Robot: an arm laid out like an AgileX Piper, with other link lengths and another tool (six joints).
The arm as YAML. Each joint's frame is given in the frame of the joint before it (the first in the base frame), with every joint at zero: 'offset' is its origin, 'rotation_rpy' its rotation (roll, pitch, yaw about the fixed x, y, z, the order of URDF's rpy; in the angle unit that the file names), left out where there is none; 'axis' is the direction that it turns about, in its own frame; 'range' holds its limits. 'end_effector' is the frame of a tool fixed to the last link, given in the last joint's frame.
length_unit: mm
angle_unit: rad
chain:
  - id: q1
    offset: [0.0, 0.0, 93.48]
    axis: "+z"
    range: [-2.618, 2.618]
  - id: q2
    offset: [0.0, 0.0, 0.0]
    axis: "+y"
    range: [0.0, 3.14]
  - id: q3
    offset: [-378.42, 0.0, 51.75]
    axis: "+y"
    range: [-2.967, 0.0]
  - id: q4
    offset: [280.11, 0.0, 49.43]
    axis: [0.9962, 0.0, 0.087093]
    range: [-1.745, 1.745]
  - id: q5
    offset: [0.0, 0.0, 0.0]
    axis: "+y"
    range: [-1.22, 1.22]
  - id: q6
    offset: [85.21, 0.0, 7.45]
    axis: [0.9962, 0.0, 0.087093]
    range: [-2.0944, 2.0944]
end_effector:
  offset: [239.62, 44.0, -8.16]
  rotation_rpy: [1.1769, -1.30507, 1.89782]
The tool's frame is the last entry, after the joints.
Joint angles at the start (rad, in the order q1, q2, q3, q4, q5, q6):
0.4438, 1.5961, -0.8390, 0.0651, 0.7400, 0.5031
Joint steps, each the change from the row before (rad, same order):
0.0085, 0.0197, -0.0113, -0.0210, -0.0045, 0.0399
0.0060, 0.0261, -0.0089, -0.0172, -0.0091, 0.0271
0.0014, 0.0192, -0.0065, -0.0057, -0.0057, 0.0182
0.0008, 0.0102, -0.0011, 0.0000, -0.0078, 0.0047
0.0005, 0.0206, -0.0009, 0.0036, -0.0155, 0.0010
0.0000, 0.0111, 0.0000, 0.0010, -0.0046, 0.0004
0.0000, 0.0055, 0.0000, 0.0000, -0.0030, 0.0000
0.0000, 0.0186, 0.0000, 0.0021, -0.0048, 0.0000
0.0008, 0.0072, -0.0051, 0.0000, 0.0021, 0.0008
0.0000, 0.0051, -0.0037, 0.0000, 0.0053, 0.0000
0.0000, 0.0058, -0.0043, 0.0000, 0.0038, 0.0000
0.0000, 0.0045, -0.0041, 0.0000, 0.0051, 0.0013
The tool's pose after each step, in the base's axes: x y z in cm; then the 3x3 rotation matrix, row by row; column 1 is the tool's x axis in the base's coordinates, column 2 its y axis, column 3 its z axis. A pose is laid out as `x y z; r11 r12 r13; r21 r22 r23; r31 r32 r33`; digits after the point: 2 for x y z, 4 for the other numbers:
29.21 21.12 -0.72; 0.9825 0.1275 0.1354; 0.1232 -0.9916 0.0398; 0.1393 -0.0224 -0.9900
29.72 21.18 -1.41; 0.9843 0.1174 0.1320; 0.1149 -0.9930 0.0263; 0.1342 -0.0107 -0.9909
30.07 21.27 -1.91; 0.9864 0.1044 0.1266; 0.1027 -0.9945 0.0198; 0.1280 -0.0066 -0.9917
30.24 21.38 -2.21; 0.9870 0.1005 0.1253; 0.0988 -0.9949 0.0192; 0.1266 -0.0066 -0.9919
30.49 21.60 -2.86; 0.9879 0.0973 0.1204; 0.0957 -0.9952 0.0193; 0.1217 -0.0075 -0.9925
30.49 21.62 -3.24; 0.9888 0.0961 0.1144; 0.0948 -0.9954 0.0169; 0.1154 -0.0059 -0.9933
30.52 21.63 -3.43; 0.9890 0.0960 0.1122; 0.0949 -0.9954 0.0158; 0.1131 -0.0049 -0.9936
30.43 21.63 -4.09; 0.9906 0.0945 0.0993; 0.0939 -0.9955 0.0108; 0.0998 -0.0013 -0.9950
30.49 21.70 -4.24; 0.9909 0.0945 0.0954; 0.0941 -0.9955 0.0090; 0.0959 0.0001 -0.9954
30.44 21.68 -4.35; 0.9915 0.0946 0.0894; 0.0944 -0.9955 0.0061; 0.0896 0.0024 -0.9960
30.45 21.68 -4.46; 0.9919 0.0947 0.0847; 0.0947 -0.9955 0.0039; 0.0846 0.0042 -0.9964
30.44 21.68 -4.54; 0.9924 0.0935 0.0796; 0.0937 -0.9956 0.0015; 0.0794 0.0060 -0.9968

